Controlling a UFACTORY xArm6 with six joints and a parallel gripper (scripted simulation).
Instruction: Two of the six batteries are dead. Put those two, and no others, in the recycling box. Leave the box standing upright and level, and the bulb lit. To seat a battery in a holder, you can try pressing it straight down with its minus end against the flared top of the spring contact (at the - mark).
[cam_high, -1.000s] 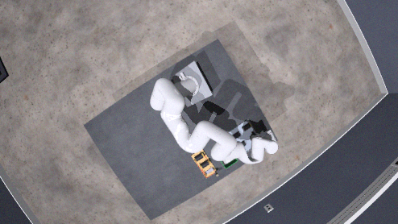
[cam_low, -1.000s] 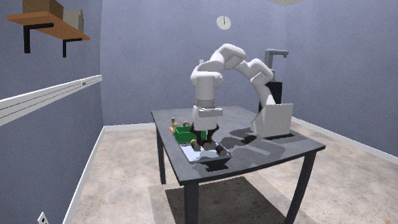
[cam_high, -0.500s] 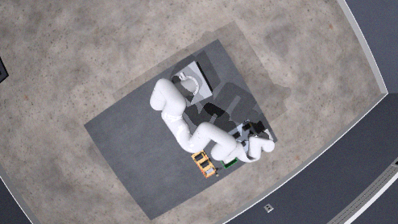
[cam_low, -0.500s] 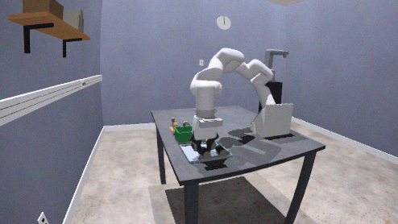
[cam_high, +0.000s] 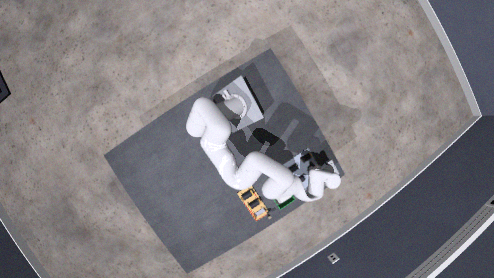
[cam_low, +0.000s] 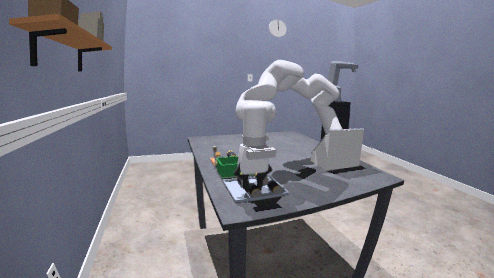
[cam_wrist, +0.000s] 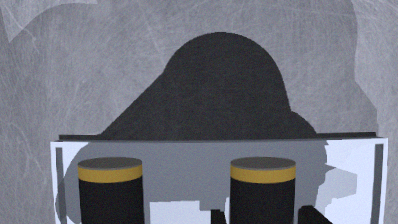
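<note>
Now: hand 20 mm past the grey tray, 40 mm to the left of it and 30 mm above it. The rest, counted from my hand: green recycling box 220 mm to the right, 20 mm below.
</note>
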